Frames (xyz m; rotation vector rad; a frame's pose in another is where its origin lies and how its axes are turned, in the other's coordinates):
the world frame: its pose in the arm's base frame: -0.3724 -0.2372 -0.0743 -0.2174 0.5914 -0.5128
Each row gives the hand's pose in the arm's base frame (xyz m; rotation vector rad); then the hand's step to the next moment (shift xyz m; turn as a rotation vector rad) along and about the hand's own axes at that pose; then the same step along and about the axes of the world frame.
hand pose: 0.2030 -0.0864 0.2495 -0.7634 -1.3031 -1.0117
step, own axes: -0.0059 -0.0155 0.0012 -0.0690 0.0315 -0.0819
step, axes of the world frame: -0.0048 -0.0069 -0.0144 0.1078 0.0084 -0.0279
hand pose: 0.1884 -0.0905 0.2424 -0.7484 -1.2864 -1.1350
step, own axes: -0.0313 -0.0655 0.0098 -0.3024 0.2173 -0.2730
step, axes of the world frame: -0.0229 -0.0154 -0.0678 0.4365 0.1340 -0.0682
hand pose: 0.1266 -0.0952 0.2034 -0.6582 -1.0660 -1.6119
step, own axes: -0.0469 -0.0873 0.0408 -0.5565 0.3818 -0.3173
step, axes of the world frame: -0.0612 0.0409 -0.0779 0.6557 0.3474 -0.0741
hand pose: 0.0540 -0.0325 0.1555 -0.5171 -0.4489 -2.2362
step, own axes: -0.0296 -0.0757 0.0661 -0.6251 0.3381 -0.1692
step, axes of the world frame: -0.0825 0.0628 0.0151 0.5719 0.4538 0.0268
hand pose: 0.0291 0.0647 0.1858 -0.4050 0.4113 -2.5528
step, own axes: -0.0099 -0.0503 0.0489 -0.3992 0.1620 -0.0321
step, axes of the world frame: -0.0453 0.0118 0.0532 0.3108 0.2855 0.0926
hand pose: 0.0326 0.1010 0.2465 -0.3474 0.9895 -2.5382
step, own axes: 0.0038 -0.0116 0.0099 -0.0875 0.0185 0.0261
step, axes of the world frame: -0.0095 -0.0061 0.0109 0.0607 0.0466 0.0531
